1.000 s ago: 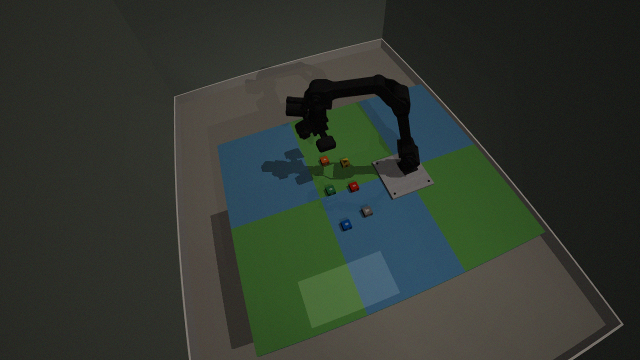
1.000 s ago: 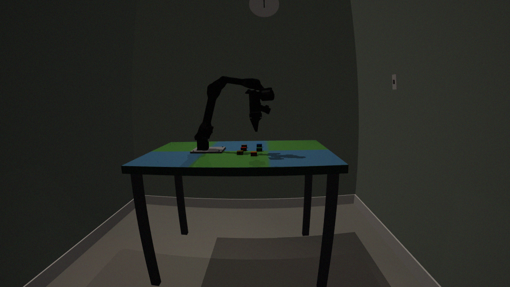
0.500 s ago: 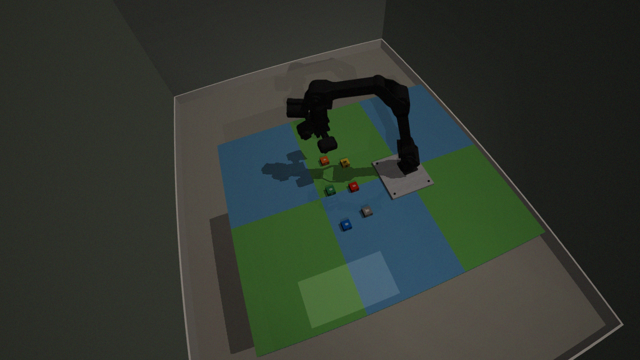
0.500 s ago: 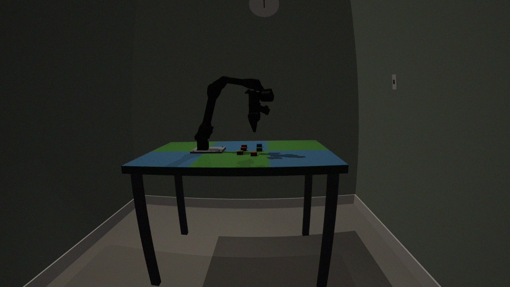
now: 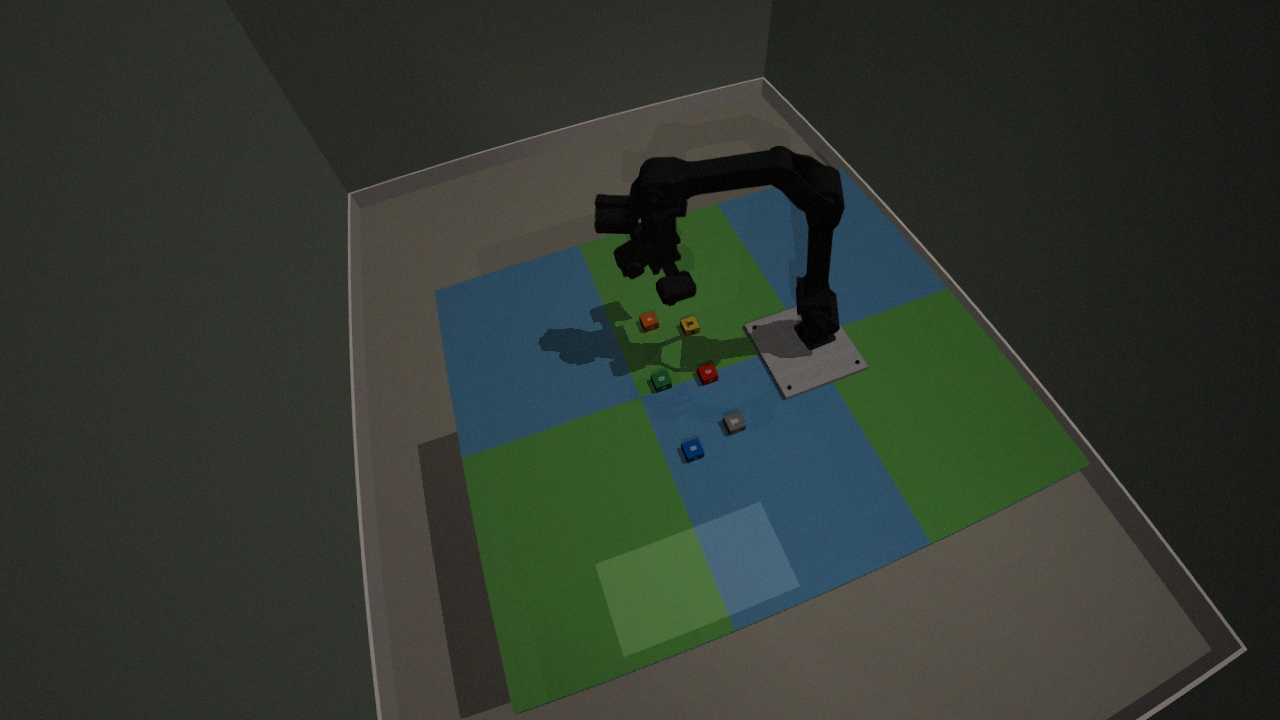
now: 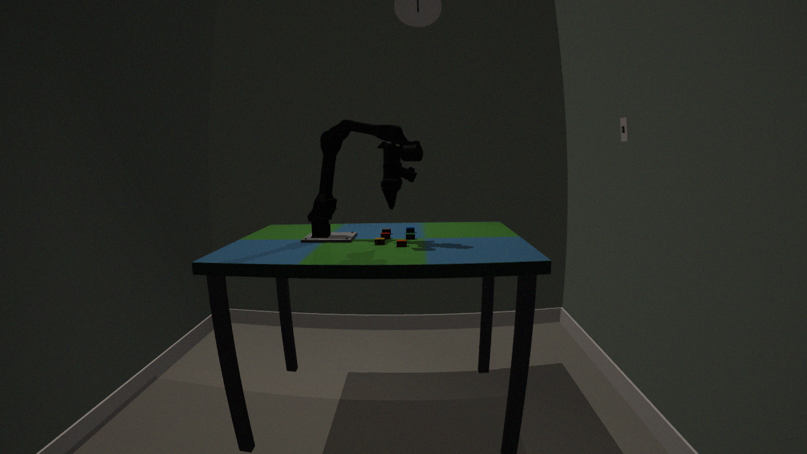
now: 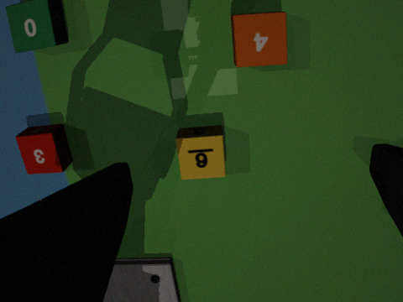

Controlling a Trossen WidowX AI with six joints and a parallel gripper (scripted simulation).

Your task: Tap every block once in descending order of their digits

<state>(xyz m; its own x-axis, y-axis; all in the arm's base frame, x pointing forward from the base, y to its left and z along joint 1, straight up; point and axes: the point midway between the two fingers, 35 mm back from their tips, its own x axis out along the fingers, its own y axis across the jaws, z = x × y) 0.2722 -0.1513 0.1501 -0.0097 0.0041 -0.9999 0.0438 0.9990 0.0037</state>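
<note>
Now: the grey block 260 mm to the left of my gripper tip, 120 mm below it and 30 mm behind it. Also, from my gripper tip: yellow block: 120 mm below, 50 mm behind, 30 mm to the left; then dark green block: 120 mm to the left, 120 mm below, 60 mm ahead; then orange block: 120 mm below, 30 mm ahead, 20 mm to the right.
</note>
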